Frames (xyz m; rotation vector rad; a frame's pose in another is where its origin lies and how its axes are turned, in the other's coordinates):
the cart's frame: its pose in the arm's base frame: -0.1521 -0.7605 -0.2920 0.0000 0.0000 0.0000
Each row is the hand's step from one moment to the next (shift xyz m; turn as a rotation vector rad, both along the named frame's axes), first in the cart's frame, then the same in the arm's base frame.
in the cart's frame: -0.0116 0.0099 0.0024 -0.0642 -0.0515 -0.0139
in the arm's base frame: -0.0116 0.0099 0.0024 -0.0642 -0.0515 -0.0139
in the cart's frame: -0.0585 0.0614 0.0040 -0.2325 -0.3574 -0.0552
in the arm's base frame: -0.0585 0.0614 0.0040 -0.2325 -0.3574 -0.0552
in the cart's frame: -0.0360 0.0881 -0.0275 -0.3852 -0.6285 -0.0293
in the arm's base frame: -0.0360 0.0881 -0.0275 -0.3852 -0.6285 -0.0293
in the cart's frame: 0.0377 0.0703 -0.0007 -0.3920 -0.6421 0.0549
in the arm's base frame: 0.0377 0.0703 -0.0007 -0.3920 -0.6421 0.0549
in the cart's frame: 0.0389 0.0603 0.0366 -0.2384 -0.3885 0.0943
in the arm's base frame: 0.0389 0.0603 0.0366 -0.2384 -0.3885 0.0943
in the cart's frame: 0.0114 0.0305 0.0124 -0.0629 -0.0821 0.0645
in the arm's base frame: 0.0114 0.0305 0.0124 -0.0629 -0.0821 0.0645
